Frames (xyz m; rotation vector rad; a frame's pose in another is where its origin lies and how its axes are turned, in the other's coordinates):
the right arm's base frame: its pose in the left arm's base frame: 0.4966 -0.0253 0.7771 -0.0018 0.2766 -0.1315
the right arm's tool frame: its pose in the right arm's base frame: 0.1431 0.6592 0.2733 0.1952 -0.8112 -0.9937
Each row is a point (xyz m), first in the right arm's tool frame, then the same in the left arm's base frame.
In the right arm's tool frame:
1: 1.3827 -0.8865 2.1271
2: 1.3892 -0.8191 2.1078
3: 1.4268 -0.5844 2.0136
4: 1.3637 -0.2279 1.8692
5: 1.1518 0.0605 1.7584
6: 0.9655 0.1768 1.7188
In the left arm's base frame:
1: -0.4577 -0.3699 3.1578
2: -0.3903 -0.3501 3.1632
3: -0.1394 -0.3014 3.1655
4: 0.2052 -0.1261 3.1153
5: 0.4314 0.1532 3.0098
6: 0.4891 0.3525 2.9275

